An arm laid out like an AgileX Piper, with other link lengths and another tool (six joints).
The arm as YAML. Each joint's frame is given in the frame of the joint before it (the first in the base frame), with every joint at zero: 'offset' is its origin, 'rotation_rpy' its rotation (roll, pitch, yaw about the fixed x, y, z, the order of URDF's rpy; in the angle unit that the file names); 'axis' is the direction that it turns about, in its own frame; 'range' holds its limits. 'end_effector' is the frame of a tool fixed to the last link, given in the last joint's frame.
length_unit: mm
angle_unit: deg
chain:
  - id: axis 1
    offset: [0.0, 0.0, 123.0]
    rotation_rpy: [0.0, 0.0, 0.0]
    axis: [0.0, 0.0, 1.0]
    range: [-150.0, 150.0]
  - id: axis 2
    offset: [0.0, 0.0, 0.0]
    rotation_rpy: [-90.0, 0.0, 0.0]
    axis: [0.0, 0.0, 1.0]
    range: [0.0, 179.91]
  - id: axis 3
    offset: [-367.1, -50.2, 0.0]
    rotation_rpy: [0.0, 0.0, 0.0]
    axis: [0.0, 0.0, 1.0]
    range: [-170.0, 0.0]
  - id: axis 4
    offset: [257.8, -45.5, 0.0]
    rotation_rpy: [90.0, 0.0, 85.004]
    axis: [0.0, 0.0, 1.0]
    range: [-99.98, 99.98]
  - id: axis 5
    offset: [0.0, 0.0, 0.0]
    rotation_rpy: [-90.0, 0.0, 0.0]
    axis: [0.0, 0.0, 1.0]
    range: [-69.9, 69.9]
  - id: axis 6
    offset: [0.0, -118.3, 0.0]
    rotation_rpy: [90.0, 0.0, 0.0]
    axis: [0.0, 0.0, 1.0]
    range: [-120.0, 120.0]
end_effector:
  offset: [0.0, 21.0, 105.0]
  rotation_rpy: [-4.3, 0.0, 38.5]
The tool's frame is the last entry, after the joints.
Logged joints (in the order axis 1, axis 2, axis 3, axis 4, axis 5, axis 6), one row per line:
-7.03, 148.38, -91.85, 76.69, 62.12, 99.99
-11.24, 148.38, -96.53, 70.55, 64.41, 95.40
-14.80, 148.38, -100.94, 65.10, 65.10, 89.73
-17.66, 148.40, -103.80, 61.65, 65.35, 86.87
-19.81, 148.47, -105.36, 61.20, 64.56, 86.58
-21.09, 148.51, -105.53, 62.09, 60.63, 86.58
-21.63, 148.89, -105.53, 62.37, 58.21, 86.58
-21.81, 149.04, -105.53, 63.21, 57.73, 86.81
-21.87, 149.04, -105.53, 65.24, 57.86, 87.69
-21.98, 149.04, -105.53, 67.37, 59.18, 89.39
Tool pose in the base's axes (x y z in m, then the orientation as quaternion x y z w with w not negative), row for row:
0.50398, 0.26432, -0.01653, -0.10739, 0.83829, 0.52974, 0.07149
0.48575, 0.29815, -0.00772, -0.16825, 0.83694, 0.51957, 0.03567
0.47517, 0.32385, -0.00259, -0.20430, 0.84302, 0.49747, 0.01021
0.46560, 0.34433, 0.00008, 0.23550, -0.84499, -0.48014, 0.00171
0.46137, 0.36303, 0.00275, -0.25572, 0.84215, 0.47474, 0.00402
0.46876, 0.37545, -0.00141, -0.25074, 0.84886, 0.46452, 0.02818
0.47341, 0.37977, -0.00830, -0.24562, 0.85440, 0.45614, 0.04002
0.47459, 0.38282, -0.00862, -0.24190, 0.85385, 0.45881, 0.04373
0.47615, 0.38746, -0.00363, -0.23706, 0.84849, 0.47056, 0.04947
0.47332, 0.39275, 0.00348, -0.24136, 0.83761, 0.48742, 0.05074
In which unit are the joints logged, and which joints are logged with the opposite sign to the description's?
The joints are logged in degrees. Opposite sign: axis 1, axis 6.
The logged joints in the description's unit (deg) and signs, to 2 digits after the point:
7.03, 148.38, -91.85, 76.69, 62.12, -99.99
11.24, 148.38, -96.53, 70.55, 64.41, -95.40
14.80, 148.38, -100.94, 65.10, 65.10, -89.73
17.66, 148.40, -103.80, 61.65, 65.35, -86.87
19.81, 148.47, -105.36, 61.20, 64.56, -86.58
21.09, 148.51, -105.53, 62.09, 60.63, -86.58
21.63, 148.89, -105.53, 62.37, 58.21, -86.58
21.81, 149.04, -105.53, 63.21, 57.73, -86.81
21.87, 149.04, -105.53, 65.24, 57.86, -87.69
21.98, 149.04, -105.53, 67.37, 59.18, -89.39

